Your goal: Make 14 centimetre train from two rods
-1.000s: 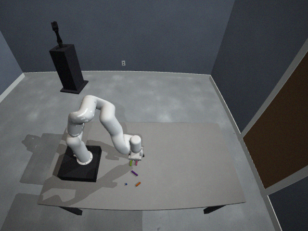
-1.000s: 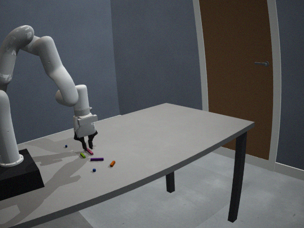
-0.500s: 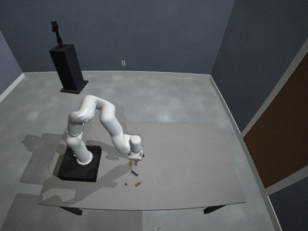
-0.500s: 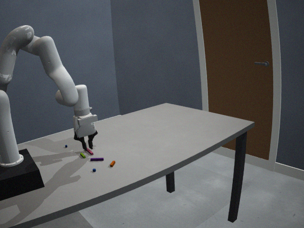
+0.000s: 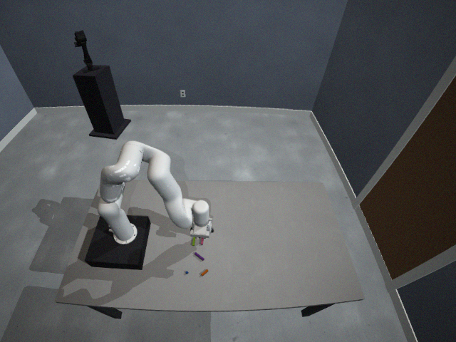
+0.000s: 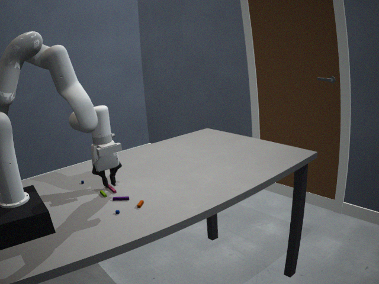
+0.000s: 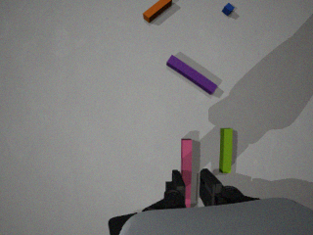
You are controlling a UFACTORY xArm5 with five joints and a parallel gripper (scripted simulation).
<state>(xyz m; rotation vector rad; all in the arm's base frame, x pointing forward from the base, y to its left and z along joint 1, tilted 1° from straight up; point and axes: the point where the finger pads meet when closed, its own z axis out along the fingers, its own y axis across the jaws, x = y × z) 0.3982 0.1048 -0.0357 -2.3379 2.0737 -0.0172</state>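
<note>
Right now the pink rod is 3 cm below my hand. Also, from my hand: lime rod 4 cm behind, 4 cm to the right, 3 cm below; then orange rod 5 cm ahead, 20 cm to the right, 3 cm below; then purple rod 1 cm ahead, 12 cm to the right, 3 cm below.
</note>
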